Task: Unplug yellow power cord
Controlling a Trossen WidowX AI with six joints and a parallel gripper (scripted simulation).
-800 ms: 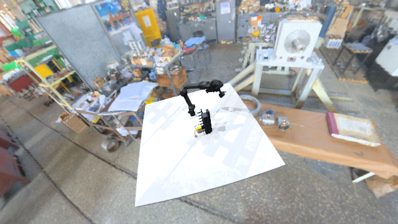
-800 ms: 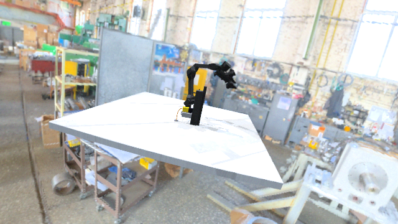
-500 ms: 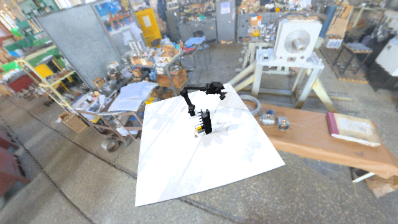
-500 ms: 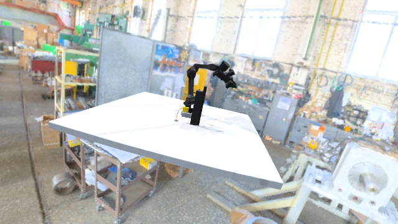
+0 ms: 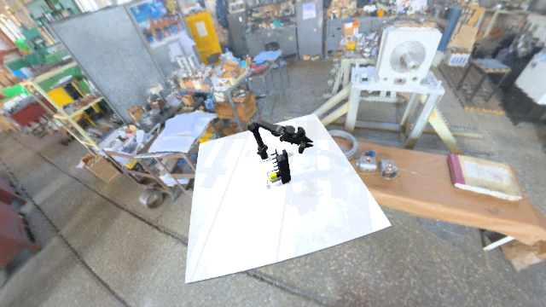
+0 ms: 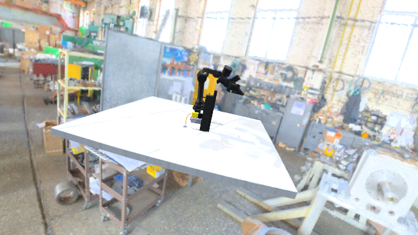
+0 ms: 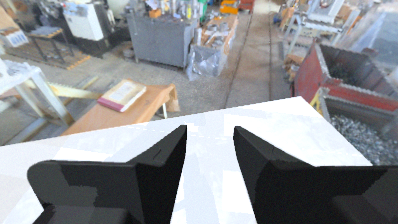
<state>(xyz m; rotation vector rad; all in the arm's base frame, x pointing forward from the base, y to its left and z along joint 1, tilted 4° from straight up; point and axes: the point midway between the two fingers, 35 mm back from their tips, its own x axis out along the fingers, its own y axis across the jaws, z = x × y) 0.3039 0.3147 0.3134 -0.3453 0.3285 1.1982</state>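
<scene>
My gripper tip is 2 cm past the yellow plug, 29 cm to the left of it and 21 cm above it.
</scene>
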